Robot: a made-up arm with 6 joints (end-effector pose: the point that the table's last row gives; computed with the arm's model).
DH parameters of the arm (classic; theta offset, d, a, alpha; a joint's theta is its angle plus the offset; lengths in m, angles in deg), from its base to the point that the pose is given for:
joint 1: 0 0.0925 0 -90
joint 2: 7.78 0 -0.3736 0
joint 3: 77.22 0 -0.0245 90
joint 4: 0 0.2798 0 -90
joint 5: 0 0 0.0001 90
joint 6: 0 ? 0 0
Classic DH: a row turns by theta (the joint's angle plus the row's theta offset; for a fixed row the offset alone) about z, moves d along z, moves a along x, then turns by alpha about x.
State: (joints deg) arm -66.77 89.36 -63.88 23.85 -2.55 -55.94
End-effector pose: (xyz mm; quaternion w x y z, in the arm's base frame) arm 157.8 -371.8 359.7 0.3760 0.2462 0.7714 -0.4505
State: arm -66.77 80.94 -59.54 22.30 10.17 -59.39
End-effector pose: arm 143.3 -318.3 370.7 0.3486 0.1974 0.8236 -0.4014
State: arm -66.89 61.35 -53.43 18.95 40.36 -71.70
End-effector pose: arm 101.8 -189.5 392.3 0.2763 0.0348 0.9078 -0.3137
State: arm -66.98 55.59 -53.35 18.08 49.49 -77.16
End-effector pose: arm 87.6 -151.0 401.2 0.2535 -0.0308 0.9189 -0.3007
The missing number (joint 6, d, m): 0.0914
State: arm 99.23 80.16 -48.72 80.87 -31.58 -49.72
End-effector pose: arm -4.9 324.6 335.3 0.4354 -0.3279 0.7382 0.3975
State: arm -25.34 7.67 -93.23 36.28 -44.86 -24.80
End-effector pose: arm -413.9 153.8 535.9 0.9162 0.1157 -0.3674 -0.1103
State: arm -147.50 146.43 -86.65 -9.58 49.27 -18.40
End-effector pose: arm -424.8 -256.9 -47.5 0.0707 -0.8665 -0.4808 -0.1141
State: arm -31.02 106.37 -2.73 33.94 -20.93 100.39
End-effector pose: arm 118.2 -92.3 64.6 0.1266 0.9829 0.1340 -0.0030
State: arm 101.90 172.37 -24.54 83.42 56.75 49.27
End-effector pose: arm -99.2 102.0 -120.3 0.1739 -0.4053 -0.6806 0.5851
